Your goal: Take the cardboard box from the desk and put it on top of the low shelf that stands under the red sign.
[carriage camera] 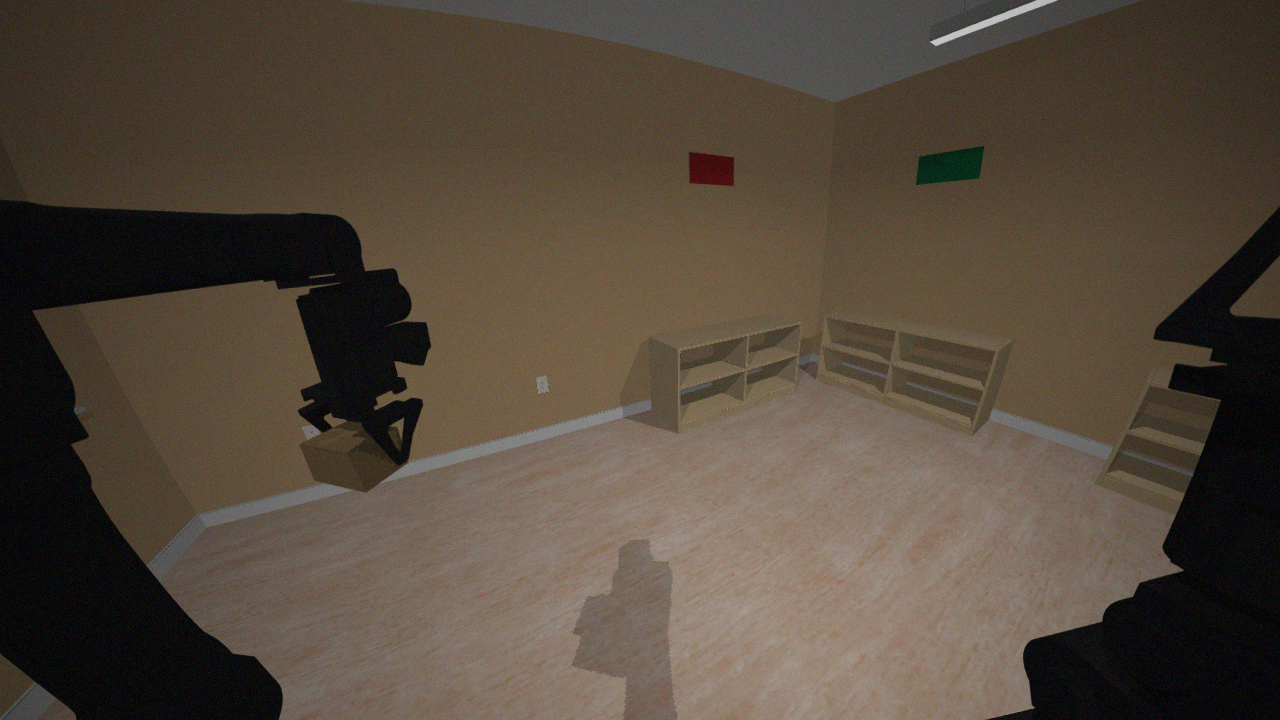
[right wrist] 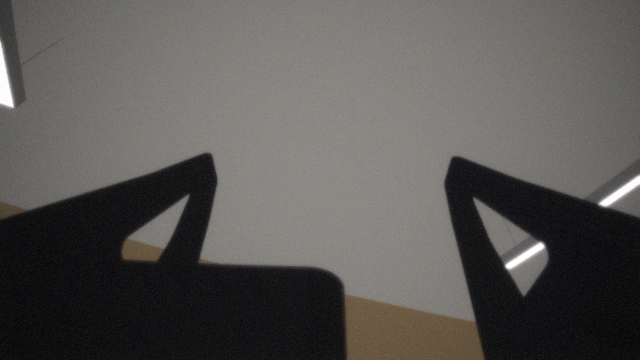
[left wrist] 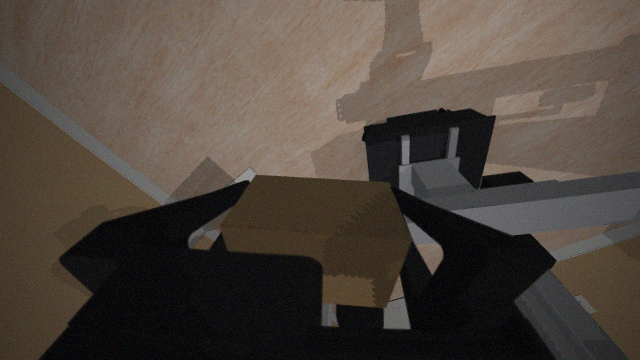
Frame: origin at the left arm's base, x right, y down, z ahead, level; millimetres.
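Seen in the pictures: left gripper, fingertip midpoint: point(carriage camera: 376, 456) point(left wrist: 319, 191); right gripper, fingertip midpoint: point(right wrist: 331, 168).
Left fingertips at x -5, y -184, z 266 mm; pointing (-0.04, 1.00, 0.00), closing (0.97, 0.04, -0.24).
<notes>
A point is followed by its place in that frame.
The brown cardboard box point(carriage camera: 349, 454) @[x 24, y -228, z 205 mm] point(left wrist: 315, 215) @[x -3, y -214, z 273 mm] is held in the air at the left of the carriage view. My left gripper point(carriage camera: 362, 438) @[x -5, y -184, z 266 mm] point(left wrist: 319, 191) @[x -5, y -184, z 266 mm] is shut on it, one finger on each side. The red sign point(carriage camera: 711, 169) @[x 923, y -925, z 2545 mm] hangs on the far wall, right of the middle. Under it a low wooden shelf point(carriage camera: 665, 386) @[x 505, y 526, z 2039 mm] with open compartments stands against the wall, and its top bears no object. The desk does not show in these views. My right gripper point(right wrist: 331, 168) @[x 667, y -442, z 31 mm] is open, its fingers wide apart with nothing between them, against the ceiling.
A second low shelf point(carriage camera: 982, 394) @[x 2514, y 522, z 1600 mm] stands under a green sign point(carriage camera: 949, 165) @[x 2610, y -931, z 2302 mm] past the corner. Part of a third shelf point(carriage camera: 1129, 436) @[x 3164, y 648, z 1177 mm] shows at the right, partly behind the right arm. The robot's black base part point(left wrist: 425, 145) @[x 325, y 527, z -71 mm] shows in the left wrist view. A wall outlet point(carriage camera: 542, 385) @[x -311, y 431, z 1938 mm] is left of the first shelf.
</notes>
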